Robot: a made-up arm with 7 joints.
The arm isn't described. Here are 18 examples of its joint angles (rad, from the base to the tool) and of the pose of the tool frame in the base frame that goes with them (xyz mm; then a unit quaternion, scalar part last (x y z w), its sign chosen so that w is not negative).
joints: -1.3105 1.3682 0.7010 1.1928 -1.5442 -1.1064 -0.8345
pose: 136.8 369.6 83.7 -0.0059 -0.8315 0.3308 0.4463
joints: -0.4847 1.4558 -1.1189 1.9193 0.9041 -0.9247 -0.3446
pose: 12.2 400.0 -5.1 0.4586 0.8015 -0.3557 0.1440
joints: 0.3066 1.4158 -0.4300 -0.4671 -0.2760 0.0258 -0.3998
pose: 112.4 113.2 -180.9 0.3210 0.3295 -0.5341 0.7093
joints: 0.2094 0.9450 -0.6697 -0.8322 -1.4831 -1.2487 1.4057
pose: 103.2 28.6 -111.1 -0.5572 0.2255 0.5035 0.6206
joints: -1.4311 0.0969 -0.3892 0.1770 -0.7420 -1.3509 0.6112
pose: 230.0 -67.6 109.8 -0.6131 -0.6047 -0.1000 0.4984
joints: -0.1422 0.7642 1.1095 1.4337 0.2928 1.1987 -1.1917
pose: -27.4 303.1 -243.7 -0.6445 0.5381 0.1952 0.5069
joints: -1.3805 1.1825 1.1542 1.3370 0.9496 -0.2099 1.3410
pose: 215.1 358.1 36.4 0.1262 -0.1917 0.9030 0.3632
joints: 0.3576 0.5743 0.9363 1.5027 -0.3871 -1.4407 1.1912
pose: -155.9 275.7 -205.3 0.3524 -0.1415 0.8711 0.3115
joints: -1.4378 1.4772 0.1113 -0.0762 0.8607 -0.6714 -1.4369
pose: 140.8 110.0 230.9 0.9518 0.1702 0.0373 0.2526
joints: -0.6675 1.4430 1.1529 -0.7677 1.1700 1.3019 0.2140
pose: -7.5 103.0 172.0 0.1190 -0.3750 0.9060 0.1560
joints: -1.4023 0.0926 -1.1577 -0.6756 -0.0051 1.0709 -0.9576
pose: 49.9 -137.7 28.6 0.5039 -0.0783 -0.7749 0.3735
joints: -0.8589 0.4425 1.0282 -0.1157 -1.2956 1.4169 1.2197
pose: 197.7 233.6 36.3 -0.3259 0.2327 0.3180 0.8594
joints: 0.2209 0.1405 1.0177 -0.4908 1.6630 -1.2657 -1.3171
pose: 84.0 233.5 -85.3 0.6666 0.5364 -0.4660 0.2251
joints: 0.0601 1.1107 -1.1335 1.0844 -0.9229 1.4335 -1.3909
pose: -59.4 319.6 -203.2 -0.4316 0.8524 0.2449 0.1650
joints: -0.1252 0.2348 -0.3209 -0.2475 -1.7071 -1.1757 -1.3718
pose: 197.7 49.1 -138.4 -0.3244 -0.6406 -0.2208 0.6601
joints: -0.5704 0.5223 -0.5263 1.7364 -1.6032 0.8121 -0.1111
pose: 84.6 227.9 -295.5 -0.4091 0.6589 0.3307 0.5376
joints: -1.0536 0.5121 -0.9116 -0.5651 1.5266 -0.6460 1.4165
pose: 133.9 -104.4 -9.8 -0.0465 -0.9631 -0.1276 0.2324
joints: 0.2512 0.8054 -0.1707 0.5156 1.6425 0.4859 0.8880
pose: 68.4 249.8 -252.1 0.9674 -0.0716 -0.0808 0.2291
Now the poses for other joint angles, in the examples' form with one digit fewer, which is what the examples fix.
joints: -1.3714 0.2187 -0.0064 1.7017 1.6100 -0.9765 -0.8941
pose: 312 47 -173 0.569 0.160 -0.757 0.277
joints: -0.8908 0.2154 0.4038 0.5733 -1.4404 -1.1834 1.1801
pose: 298 158 -94 -0.708 -0.126 0.654 0.234
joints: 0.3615 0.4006 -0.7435 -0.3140 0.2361 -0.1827 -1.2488
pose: 68 -29 -203 0.025 0.120 -0.849 0.514
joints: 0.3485 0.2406 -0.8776 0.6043 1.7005 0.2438 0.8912
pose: -59 7 -319 0.683 -0.179 -0.363 0.608
